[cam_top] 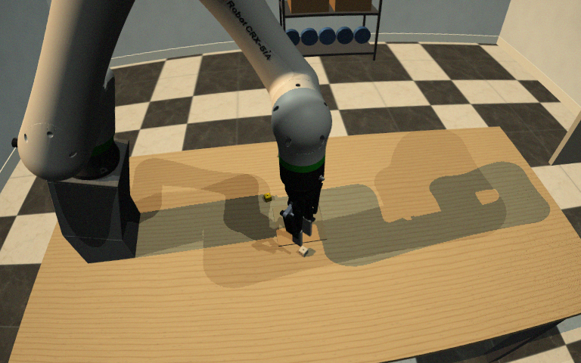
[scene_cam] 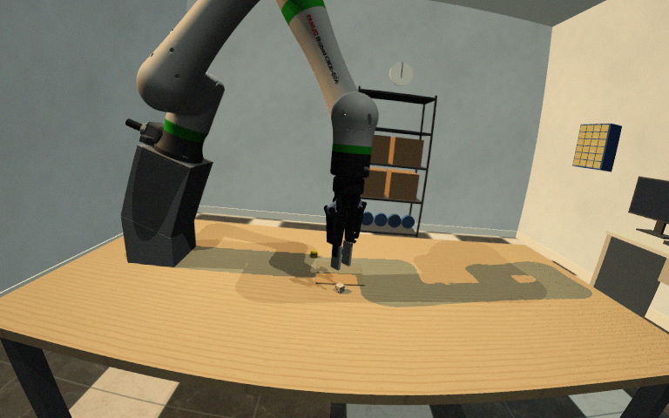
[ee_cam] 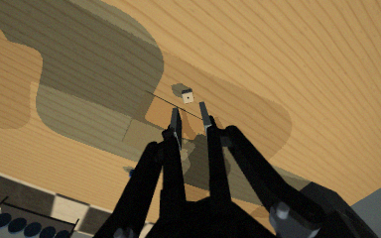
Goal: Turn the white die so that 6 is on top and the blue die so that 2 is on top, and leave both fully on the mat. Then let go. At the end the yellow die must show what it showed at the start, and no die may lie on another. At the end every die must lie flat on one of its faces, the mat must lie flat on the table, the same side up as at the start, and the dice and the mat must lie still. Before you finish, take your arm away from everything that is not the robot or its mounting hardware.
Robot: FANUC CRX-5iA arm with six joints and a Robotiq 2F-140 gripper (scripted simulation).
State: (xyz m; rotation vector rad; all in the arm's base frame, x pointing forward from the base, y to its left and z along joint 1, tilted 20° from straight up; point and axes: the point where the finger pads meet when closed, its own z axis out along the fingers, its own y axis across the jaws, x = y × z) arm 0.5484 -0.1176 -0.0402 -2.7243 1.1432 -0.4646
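Now: the white die 100 mm below my hand. Round my hand: blue die (10 mm ahead, 260 mm to the left, 100 mm below); tan mat (100 mm to the left, 110 mm below); yellow die (80 mm behind, 210 mm to the left, 100 mm below).
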